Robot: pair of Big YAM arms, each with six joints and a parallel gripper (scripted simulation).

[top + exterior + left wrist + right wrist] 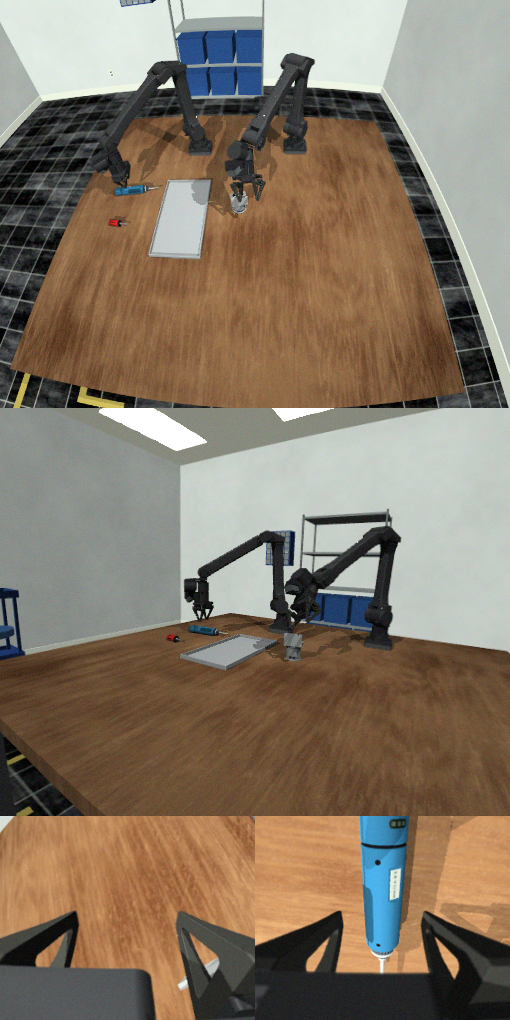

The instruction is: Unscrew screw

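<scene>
My left hand is 110 mm past the screw, 30 mm to the left of it and 100 mm above it. From my left hand the other things lie so: flat grey tray (40 mm behind, 300 mm to the right, 160 mm below); grey bracket (90 mm behind, 50 mm to the right, 90 mm below); small red-handled tool (10 mm ahead, 610 mm to the right, 150 mm below).
</scene>
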